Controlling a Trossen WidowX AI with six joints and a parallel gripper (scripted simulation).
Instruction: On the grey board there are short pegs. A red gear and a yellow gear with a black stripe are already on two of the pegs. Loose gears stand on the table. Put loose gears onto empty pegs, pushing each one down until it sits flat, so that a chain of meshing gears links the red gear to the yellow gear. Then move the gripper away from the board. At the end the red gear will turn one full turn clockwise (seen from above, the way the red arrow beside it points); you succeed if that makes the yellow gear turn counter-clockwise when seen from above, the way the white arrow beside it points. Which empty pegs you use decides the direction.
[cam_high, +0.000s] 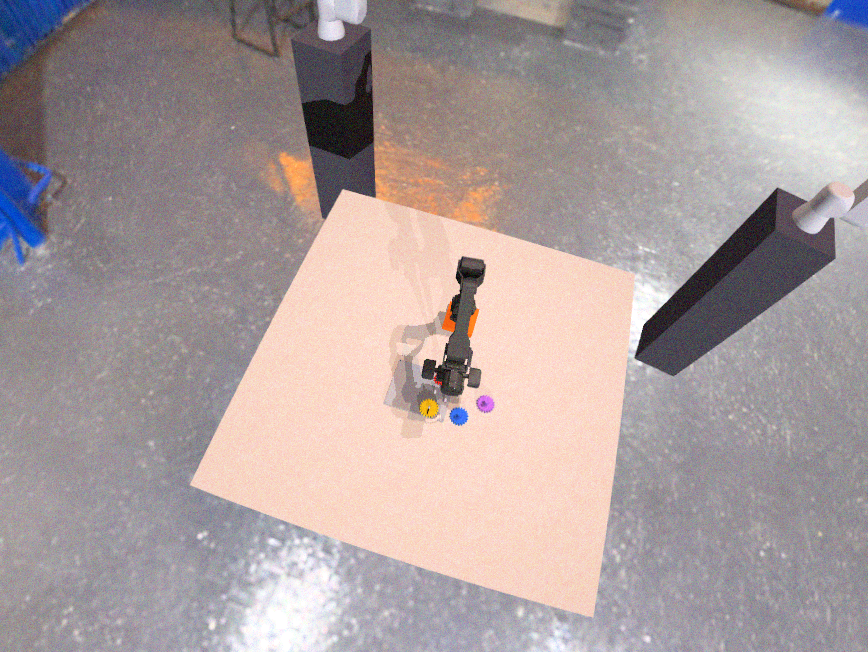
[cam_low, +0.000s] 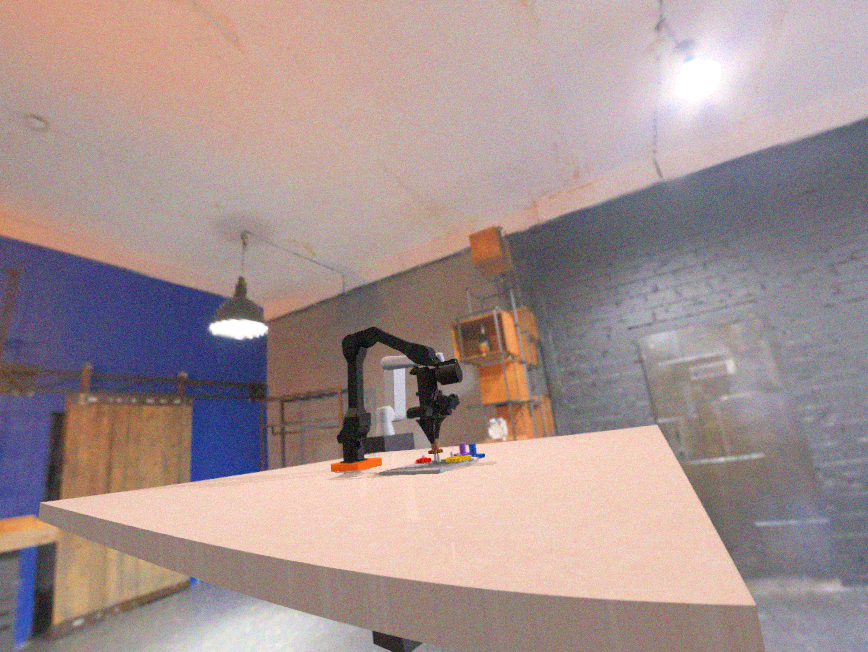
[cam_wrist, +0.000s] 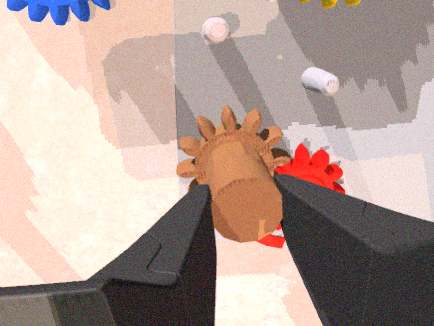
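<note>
Right now the red gear is 20 mm behind my gripper tip, 40 mm to the right of it and 40 mm below it. From my gripper tip the other things lie so: blue gear 70 mm ahead, 80 mm to the left, 40 mm below; then brown gear 10 mm below; then yellow gear 90 mm ahead, 20 mm to the right, 40 mm below.
</note>
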